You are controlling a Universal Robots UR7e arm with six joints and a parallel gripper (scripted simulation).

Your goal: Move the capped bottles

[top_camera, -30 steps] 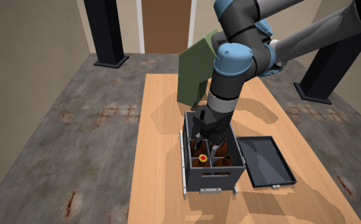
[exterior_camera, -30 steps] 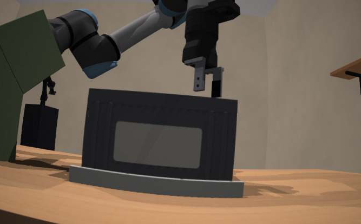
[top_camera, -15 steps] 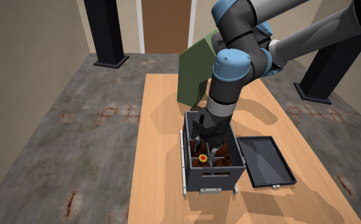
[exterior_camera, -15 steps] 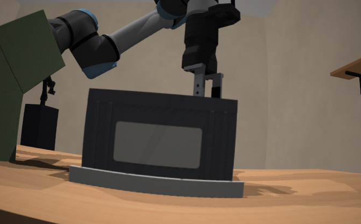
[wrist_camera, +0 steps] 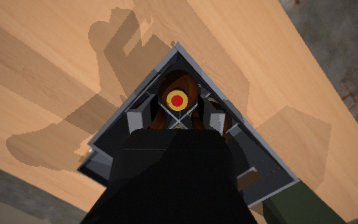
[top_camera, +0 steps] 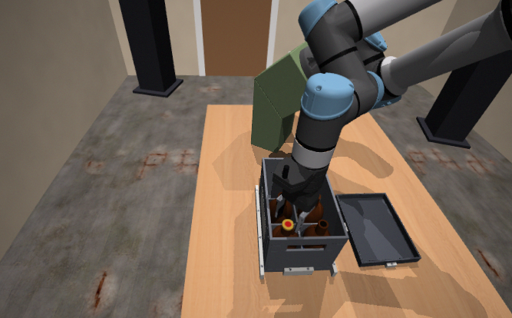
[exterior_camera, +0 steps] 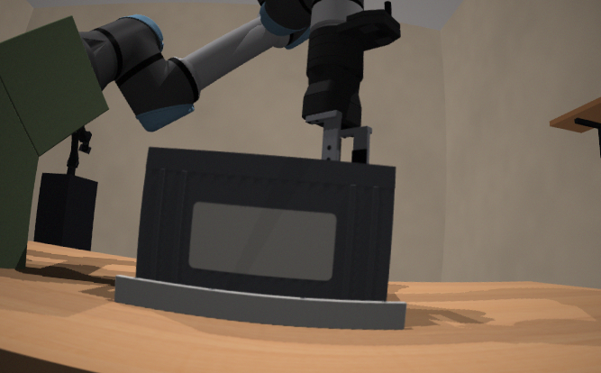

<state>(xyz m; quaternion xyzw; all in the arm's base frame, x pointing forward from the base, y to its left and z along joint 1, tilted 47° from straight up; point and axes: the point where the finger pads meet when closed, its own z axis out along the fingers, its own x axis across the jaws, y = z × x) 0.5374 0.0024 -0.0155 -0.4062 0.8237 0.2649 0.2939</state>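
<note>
Now: hand 100 mm above the brown capped bottle. Round my hand: dark grey tray (160 mm behind, 290 mm to the left, 180 mm below); dark crate (100 mm behind, 20 mm to the left, 110 mm below); open bottle (20 mm behind, 90 mm to the left, 100 mm below).
</note>
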